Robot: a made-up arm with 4 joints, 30 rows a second.
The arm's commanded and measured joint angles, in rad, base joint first. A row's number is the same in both.
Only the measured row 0 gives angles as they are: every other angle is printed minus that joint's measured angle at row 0.
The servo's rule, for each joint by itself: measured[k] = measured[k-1] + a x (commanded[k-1-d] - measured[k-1]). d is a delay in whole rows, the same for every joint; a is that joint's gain. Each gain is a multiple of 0.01, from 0.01 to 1. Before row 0 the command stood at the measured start. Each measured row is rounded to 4 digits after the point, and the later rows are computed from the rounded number. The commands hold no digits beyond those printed.
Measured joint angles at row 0:
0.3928 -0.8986 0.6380 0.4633
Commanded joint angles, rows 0 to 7:
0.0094 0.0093 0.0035 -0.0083
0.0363 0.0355 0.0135 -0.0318
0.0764 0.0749 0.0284 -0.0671
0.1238 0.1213 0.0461 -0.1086
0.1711 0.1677 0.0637 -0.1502
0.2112 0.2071 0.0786 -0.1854
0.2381 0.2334 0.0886 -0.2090
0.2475 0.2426 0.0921 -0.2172
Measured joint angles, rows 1 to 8:
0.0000 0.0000 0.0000 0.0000
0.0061 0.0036 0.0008 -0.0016
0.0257 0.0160 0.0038 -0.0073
0.0587 0.0390 0.0097 -0.0187
0.1010 0.0711 0.0184 -0.0358
0.1466 0.1088 0.0293 -0.0575
0.1886 0.1471 0.0411 -0.0818
0.2208 0.1808 0.0525 -0.1060
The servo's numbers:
d 1
a 0.65 0.39 0.24 0.19

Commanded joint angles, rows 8 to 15:
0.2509 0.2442 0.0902 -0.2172
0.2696 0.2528 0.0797 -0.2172
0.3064 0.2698 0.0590 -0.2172
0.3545 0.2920 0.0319 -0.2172
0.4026 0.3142 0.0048 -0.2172
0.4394 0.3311 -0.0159 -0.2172
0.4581 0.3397 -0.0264 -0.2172
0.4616 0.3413 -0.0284 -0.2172
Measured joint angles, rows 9 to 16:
0.2382 0.2049 0.0620 -0.1271
0.2465 0.2202 0.0688 -0.1442
0.2615 0.2329 0.0714 -0.1581
0.2907 0.2473 0.0684 -0.1693
0.3322 0.2647 0.0596 -0.1784
0.3780 0.2840 0.0464 -0.1858
0.4179 0.3024 0.0314 -0.1918
0.4440 0.3169 0.0175 -0.1966

